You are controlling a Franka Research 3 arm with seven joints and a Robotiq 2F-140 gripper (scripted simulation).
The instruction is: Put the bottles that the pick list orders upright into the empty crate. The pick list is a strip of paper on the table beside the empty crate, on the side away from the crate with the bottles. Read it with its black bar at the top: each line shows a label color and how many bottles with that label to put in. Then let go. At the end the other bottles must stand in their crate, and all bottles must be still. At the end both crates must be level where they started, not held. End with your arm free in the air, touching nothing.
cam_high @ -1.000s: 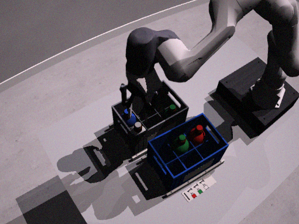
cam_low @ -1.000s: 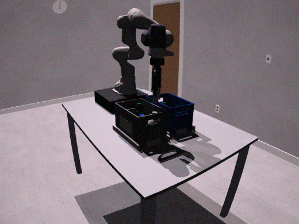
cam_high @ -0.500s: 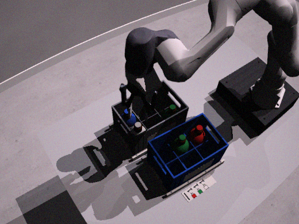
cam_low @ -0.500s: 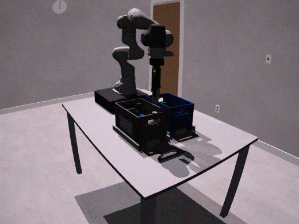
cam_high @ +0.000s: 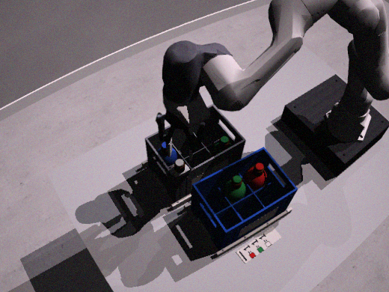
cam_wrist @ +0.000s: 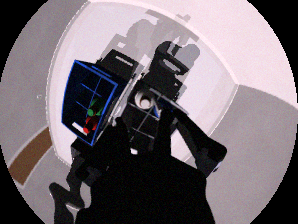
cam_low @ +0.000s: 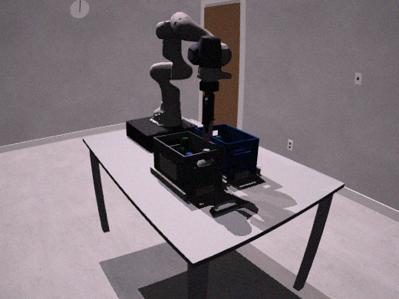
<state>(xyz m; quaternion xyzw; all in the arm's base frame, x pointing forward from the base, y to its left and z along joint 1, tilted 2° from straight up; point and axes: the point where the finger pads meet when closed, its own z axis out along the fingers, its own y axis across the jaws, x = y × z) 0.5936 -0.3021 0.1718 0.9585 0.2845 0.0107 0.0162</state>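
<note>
Right now my hand is 15 cm above the white-labelled bottle. Also, from my hand: black crate (16 cm below, 9 cm behind, 3 cm to the right); then blue crate (21 cm to the left, 16 cm below, 8 cm behind); then blue-label bottle (15 cm below, 8 cm to the right, 2 cm behind).
</note>
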